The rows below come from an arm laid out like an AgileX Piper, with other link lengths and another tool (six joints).
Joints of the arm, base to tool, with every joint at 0 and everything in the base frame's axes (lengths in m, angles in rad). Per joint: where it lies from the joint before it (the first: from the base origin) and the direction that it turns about. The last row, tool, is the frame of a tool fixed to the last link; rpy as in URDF.
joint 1: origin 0 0 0.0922 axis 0 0 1
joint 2: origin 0 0 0 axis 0 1 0
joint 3: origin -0.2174 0 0.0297 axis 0 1 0
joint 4: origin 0.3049 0 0.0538 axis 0.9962 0 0.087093
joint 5: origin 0 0 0 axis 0 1 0
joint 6: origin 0.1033 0 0.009 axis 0.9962 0 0.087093
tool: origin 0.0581 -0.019 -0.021 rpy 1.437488 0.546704 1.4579
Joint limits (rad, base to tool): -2.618..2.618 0..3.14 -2.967..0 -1.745..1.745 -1.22..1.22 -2.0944..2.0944
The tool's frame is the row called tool.
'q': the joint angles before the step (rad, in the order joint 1, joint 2, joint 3, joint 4, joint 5, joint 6). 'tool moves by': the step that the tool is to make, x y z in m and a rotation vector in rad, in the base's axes. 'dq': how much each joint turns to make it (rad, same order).
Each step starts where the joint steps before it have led.
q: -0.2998 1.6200 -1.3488 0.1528 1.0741 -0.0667
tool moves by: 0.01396 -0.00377 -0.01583 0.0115 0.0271 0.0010
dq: 0.0000 0.0954 -0.0618 0.0039 -0.0040 -0.0025
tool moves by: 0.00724 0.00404 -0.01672 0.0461 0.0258 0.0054
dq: 0.0000 0.0658 -0.0272 0.0416 0.0021 -0.0155
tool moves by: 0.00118 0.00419 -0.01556 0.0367 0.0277 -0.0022
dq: 0.0000 0.0403 0.0000 0.0296 -0.0019 -0.0065
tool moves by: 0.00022 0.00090 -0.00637 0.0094 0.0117 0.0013
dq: 0.0000 0.0164 0.0000 0.0067 -0.0017 -0.0038
